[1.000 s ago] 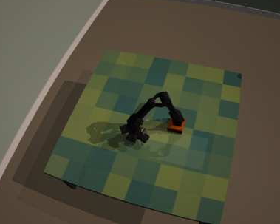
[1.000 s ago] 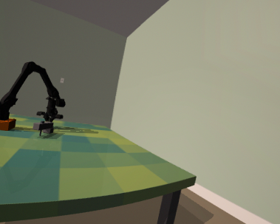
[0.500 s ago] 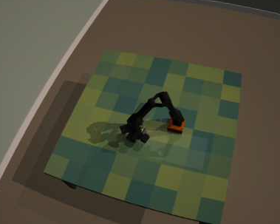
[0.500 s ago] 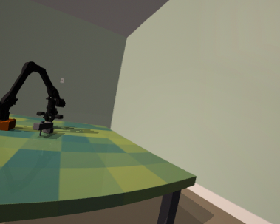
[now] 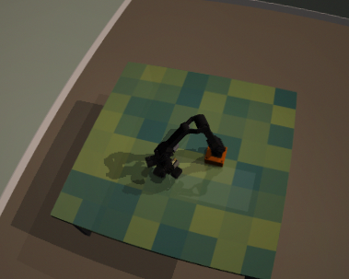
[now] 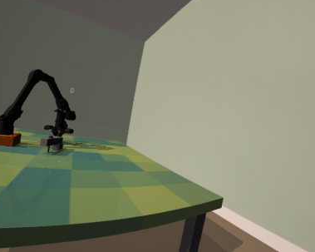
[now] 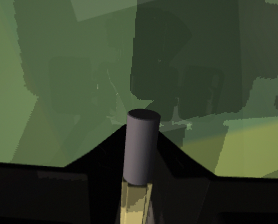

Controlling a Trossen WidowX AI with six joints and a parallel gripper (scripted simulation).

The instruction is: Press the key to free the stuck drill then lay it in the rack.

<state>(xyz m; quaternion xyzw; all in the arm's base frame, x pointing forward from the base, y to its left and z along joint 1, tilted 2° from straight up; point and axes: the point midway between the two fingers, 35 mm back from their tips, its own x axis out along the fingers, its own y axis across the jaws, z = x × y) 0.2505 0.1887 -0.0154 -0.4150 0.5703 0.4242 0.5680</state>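
My gripper tip is now 4 cm to the left of the small yellow key, 4 cm below it and 1 cm past it. Round my gripper tip: long grey bar: 23 cm to the right, 4 cm above; small grey rack: 5 cm to the right, 2 cm behind, 1 cm above.
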